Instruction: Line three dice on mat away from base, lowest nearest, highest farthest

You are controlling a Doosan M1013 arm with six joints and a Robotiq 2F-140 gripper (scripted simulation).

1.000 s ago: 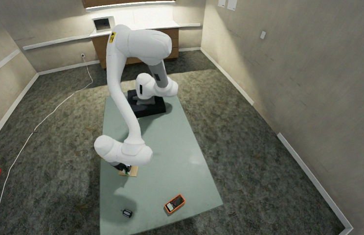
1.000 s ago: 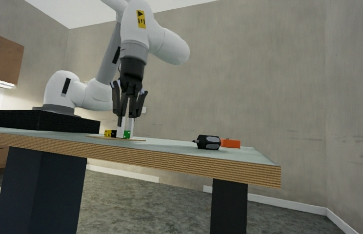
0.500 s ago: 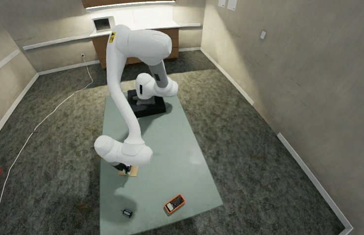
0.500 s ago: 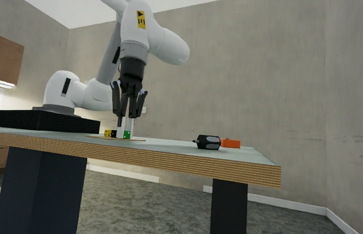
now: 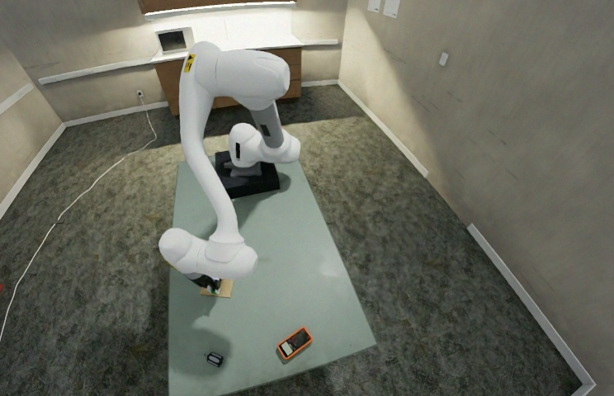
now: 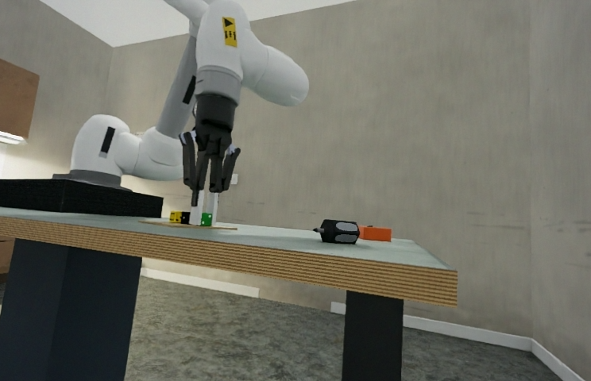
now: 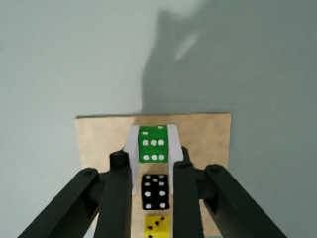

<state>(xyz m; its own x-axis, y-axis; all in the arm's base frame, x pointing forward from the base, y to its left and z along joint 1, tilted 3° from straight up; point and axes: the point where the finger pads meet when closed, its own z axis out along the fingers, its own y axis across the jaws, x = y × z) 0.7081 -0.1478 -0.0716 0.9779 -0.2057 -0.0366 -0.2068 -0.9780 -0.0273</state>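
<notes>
My gripper is now 2 cm above the green die. From my hand the other things lie so: black die: 5 cm behind, 2 cm below, 1 cm to the left; then yellow die: 10 cm behind, 2 cm to the left, 2 cm below; then tan mat: 5 cm behind, 4 cm below, 1 cm to the left.
</notes>
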